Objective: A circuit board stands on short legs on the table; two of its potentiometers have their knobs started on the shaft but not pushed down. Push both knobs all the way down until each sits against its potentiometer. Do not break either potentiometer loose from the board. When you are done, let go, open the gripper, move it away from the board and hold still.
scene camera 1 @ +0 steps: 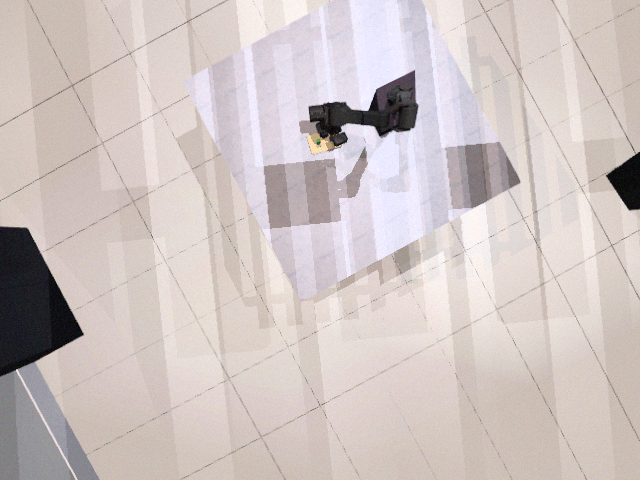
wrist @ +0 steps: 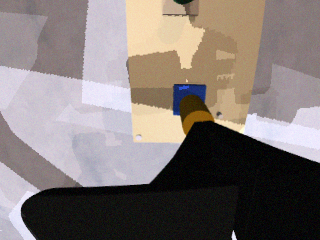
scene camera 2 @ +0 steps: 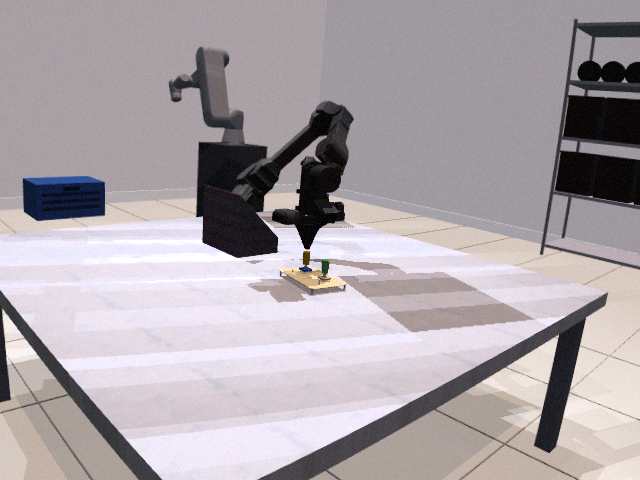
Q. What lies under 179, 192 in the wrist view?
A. The gripper.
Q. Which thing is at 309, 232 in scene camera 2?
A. The gripper.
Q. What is the gripper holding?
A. Nothing.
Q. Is the gripper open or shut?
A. Shut.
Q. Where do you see an orange-brown knob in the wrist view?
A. At 192, 109
